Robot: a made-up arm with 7 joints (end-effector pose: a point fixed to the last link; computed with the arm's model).
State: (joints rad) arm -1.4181 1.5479 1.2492 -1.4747 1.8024 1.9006 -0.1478
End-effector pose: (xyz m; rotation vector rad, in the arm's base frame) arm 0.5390 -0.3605 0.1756 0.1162 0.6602 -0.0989
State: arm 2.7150 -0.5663 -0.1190 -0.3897 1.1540 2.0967 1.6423
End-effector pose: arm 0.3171 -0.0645 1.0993 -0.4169 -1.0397 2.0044
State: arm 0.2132 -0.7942 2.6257 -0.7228 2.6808 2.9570 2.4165
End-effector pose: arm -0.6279 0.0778 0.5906 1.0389 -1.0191 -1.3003
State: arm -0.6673 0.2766 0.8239 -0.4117 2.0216 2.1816 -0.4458
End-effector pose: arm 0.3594 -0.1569 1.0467 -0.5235 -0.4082 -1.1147
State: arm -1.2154 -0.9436 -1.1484 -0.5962 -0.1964 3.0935 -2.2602
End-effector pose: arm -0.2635 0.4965 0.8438 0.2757 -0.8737 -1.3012
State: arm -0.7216 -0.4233 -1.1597 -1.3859 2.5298 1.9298 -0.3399
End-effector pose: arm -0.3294 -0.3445 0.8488 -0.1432 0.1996 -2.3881
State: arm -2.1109 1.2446 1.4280 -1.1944 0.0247 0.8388 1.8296
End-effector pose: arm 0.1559 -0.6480 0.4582 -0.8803 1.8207 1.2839
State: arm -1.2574 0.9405 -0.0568 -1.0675 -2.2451 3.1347 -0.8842
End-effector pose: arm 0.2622 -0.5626 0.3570 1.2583 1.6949 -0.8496
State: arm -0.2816 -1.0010 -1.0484 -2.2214 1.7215 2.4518 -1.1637
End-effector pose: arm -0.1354 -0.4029 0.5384 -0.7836 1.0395 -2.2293
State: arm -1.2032 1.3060 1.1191 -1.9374 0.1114 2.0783 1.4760
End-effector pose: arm 0.5664 -0.1414 0.2091 -1.3429 1.5917 1.4333
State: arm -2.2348 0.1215 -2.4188 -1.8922 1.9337 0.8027 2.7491
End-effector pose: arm -0.1329 0.4736 0.6865 1.2576 -0.2395 -1.0532
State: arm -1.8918 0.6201 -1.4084 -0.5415 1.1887 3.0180 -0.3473
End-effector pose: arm -0.2537 -0.2683 0.9898 0.2971 -0.9470 0.4813
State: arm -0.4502 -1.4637 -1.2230 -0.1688 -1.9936 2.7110 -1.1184
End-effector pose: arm -0.6618 0.2627 0.5710 0.8482 -1.7876 -1.0574
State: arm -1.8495 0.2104 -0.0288 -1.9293 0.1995 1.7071 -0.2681
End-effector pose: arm -0.1751 -0.5440 0.4904 -1.7840 1.9935 0.0615
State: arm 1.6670 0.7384 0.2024 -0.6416 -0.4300 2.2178 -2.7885
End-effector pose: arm -0.1363 0.6565 0.8030 -1.6256 1.7303 0.7596
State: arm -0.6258 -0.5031 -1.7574 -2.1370 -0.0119 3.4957 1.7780
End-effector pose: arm -0.4197 -0.2055 0.6068 1.5973 1.9089 -1.8870
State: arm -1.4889 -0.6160 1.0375 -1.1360 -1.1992 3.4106 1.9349
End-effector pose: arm 0.2863 0.3074 0.8591 -1.4705 -0.2459 -2.6664
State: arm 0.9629 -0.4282 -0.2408 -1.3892 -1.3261 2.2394 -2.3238
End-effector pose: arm 0.1687 0.1685 1.0192 0.0581 1.4560 -0.1874
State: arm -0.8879 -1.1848 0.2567 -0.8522 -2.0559 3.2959 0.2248
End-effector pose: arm -0.1258 0.4389 0.8133 -0.4067 0.1997 0.5200
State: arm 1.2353 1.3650 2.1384 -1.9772 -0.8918 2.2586 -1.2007
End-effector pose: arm -0.3190 0.3084 0.7414 1.3033 -1.5630 -0.3417
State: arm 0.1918 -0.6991 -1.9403 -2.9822 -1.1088 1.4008 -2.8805
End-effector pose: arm 0.0549 -0.1672 0.2034 -0.5769 -1.8837 -0.5774
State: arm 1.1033 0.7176 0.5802 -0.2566 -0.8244 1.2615 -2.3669
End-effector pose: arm 0.2351 0.5656 0.8846 -0.4486 2.6594 0.1412
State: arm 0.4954 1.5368 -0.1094 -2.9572 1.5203 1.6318 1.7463
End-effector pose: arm -0.0972 -0.0879 0.1478 -0.7952 -1.5085 -0.7921
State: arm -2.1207 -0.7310 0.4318 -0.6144 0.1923 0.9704 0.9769
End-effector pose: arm 0.2578 0.1485 1.0717 0.8464 -2.2106 1.0994
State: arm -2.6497 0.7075 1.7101 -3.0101 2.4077 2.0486 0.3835
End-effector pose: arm 0.1370 -0.0982 0.2524 0.6438 1.2646 0.4589
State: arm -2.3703 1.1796 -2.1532 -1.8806 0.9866 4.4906 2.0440
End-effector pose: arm -0.3408 0.0049 0.6666 0.1580 -0.0128 0.7007
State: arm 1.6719 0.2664 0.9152 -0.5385 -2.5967 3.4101 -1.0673
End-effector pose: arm -0.2525 0.2239 0.9047 -1.1186 0.1002 2.0184
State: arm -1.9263 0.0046 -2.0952 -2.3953 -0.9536 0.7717 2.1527
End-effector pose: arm -0.1804 0.3319 0.3817 1.6660 0.1019 2.0554
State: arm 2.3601 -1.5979 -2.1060 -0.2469 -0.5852 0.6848 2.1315
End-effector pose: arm 0.6032 -0.4392 0.2173 0.7521 -2.2694 -1.3946
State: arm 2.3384 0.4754 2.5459 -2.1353 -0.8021 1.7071 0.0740
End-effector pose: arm 0.0208 -0.4141 0.6848 2.1378 -1.6205 -0.4444
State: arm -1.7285 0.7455 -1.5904 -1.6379 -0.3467 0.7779 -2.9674
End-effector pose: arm -0.5126 -0.0849 0.6025 -1.7842 0.8326 -0.8667
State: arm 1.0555 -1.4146 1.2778 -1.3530 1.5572 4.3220 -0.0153
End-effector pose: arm -0.4230 -0.2478 0.5578 -0.0875 -0.0600 -0.3225
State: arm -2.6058 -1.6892 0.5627 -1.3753 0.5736 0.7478 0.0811
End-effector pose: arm 0.5395 -0.0285 0.6983 1.3660 -1.7851 -0.1438
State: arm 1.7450 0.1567 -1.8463 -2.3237 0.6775 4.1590 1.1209
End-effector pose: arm 0.3091 -0.0342 0.6267 -0.7764 1.4220 -1.8849
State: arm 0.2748 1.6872 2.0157 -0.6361 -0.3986 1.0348 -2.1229
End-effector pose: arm 0.6058 0.4754 0.3960 0.4294 -1.6130 -0.6841
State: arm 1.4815 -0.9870 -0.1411 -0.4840 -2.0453 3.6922 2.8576
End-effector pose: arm -0.1052 -0.3894 0.8382 0.3379 -0.2886 -1.0453
